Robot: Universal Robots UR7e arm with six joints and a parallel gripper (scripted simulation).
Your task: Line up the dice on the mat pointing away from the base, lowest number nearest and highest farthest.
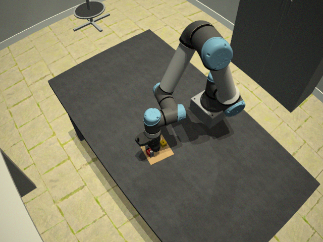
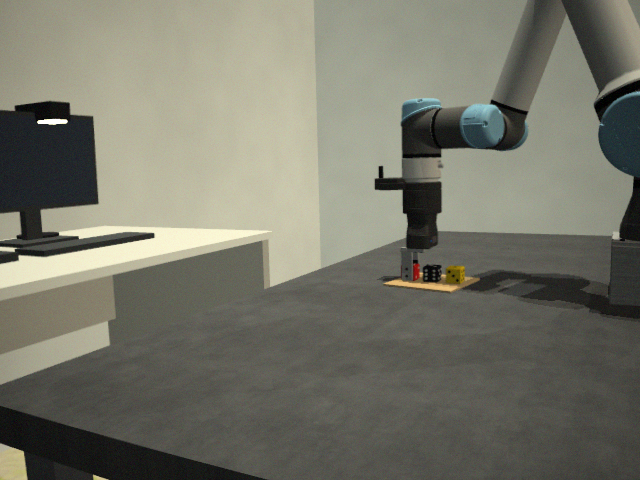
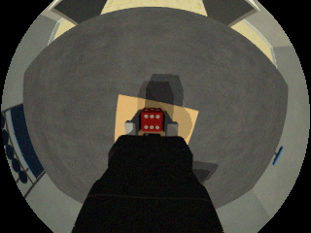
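My gripper is now right at the red die. Round my hand: tan mat: 4 cm behind, 2 cm below; then black die: 4 cm behind; then yellow die: 9 cm behind, 1 cm to the right.
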